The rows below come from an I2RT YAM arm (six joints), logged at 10 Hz.
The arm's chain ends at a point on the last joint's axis. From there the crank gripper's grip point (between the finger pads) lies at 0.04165 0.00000 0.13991 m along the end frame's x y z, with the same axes.
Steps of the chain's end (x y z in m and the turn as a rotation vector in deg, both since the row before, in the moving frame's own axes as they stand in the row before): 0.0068 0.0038 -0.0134 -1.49 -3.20 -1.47; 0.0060 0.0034 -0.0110 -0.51 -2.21 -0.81; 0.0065 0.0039 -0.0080 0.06 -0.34 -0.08; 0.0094 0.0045 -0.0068 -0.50 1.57 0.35; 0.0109 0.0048 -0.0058 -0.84 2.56 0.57; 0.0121 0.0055 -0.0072 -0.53 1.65 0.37; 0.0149 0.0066 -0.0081 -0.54 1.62 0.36; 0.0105 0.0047 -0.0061 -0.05 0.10 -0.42
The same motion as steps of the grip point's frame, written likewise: -0.0010 0.0065 -0.0113 -1.49 -3.20 -1.47; 0.0006 0.0041 -0.0095 -0.51 -2.21 -0.81; 0.0057 0.0037 -0.0078 0.06 -0.34 -0.08; 0.0132 0.0060 -0.0080 -0.50 1.57 0.35; 0.0171 0.0073 -0.0078 -0.84 2.56 0.57; 0.0161 0.0071 -0.0085 -0.53 1.65 0.37; 0.0188 0.0082 -0.0093 -0.54 1.62 0.36; 0.0107 0.0045 -0.0062 -0.05 0.10 -0.42
